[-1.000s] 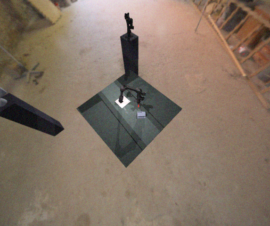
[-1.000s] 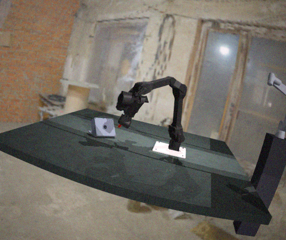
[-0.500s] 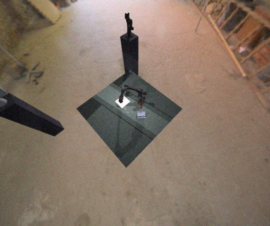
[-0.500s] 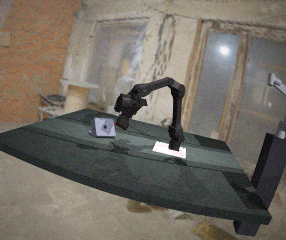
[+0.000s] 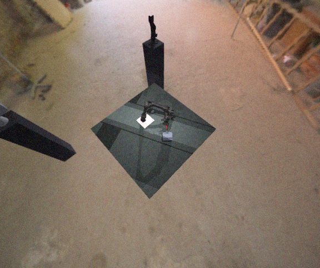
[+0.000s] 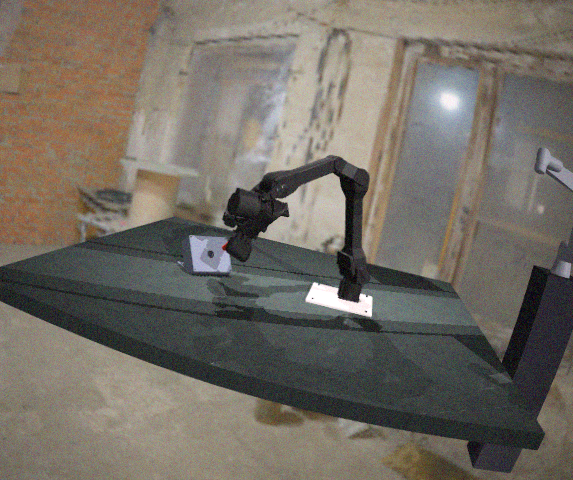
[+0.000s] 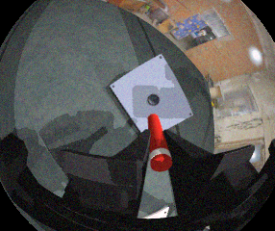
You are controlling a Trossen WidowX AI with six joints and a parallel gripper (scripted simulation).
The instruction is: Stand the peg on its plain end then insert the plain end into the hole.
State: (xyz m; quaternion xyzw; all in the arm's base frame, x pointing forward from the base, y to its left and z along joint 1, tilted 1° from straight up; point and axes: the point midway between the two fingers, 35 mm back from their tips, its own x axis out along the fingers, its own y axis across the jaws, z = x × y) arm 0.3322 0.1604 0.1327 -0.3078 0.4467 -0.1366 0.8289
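Now: gripper tip 90 mm short of the grey sloped panel, 80 mm above it and 70 mm to the left of it. Round my gripper tip: red peg: 10 mm to the left, 10 mm behind, 10 mm above.
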